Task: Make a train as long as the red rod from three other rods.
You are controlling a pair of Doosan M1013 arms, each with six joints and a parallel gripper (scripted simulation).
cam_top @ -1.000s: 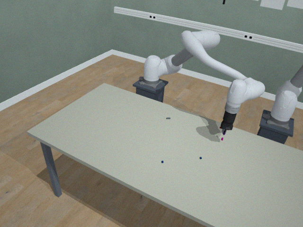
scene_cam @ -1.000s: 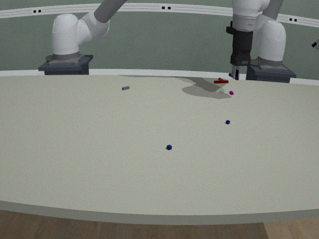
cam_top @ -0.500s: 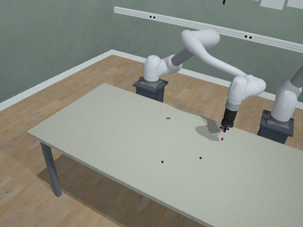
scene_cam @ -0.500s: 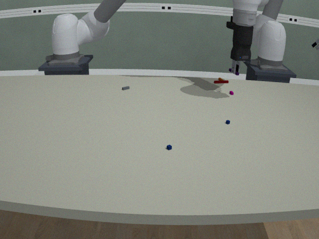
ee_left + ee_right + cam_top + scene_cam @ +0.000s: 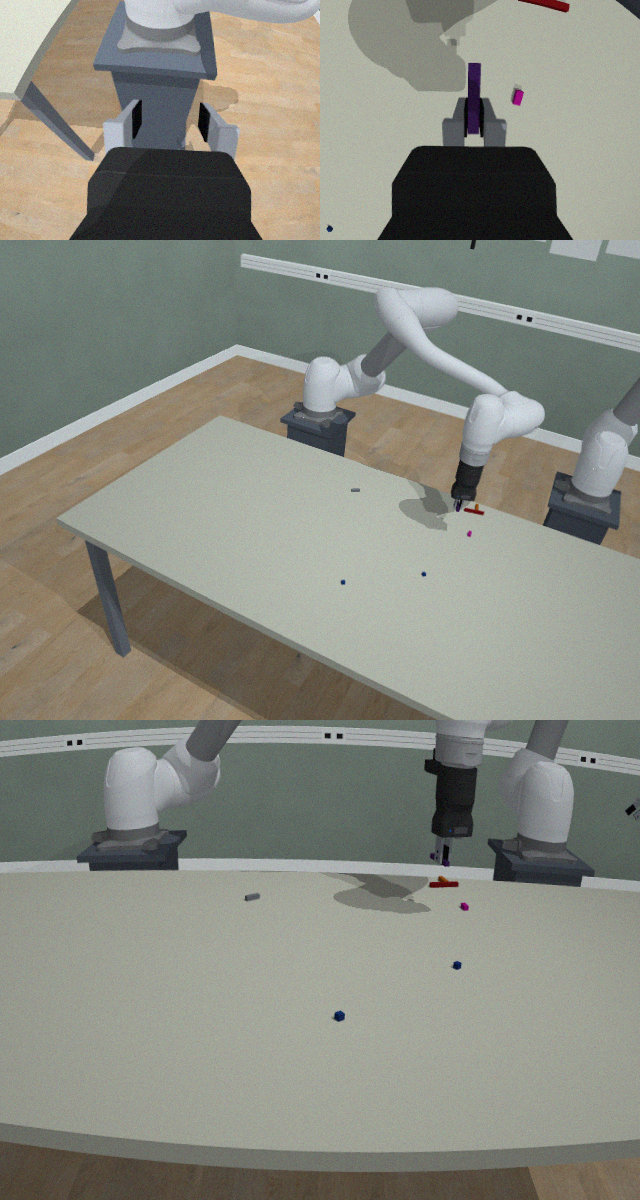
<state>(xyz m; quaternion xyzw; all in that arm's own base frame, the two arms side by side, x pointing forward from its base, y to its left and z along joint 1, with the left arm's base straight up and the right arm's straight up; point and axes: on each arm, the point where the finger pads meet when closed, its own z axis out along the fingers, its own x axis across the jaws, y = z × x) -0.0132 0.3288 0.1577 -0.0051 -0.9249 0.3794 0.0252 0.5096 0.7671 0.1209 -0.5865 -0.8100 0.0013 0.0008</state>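
Note:
Now: the magenta rod 120 mm below my right hand, 60 mm to the left of it and 10 mm behind it. From my right hand the other things lie so: red rod 150 mm behind, 120 mm below, 50 mm to the left; orange rod 180 mm behind, 120 mm below, 50 mm to the left; purple rod 20 mm below, 10 mm behind.

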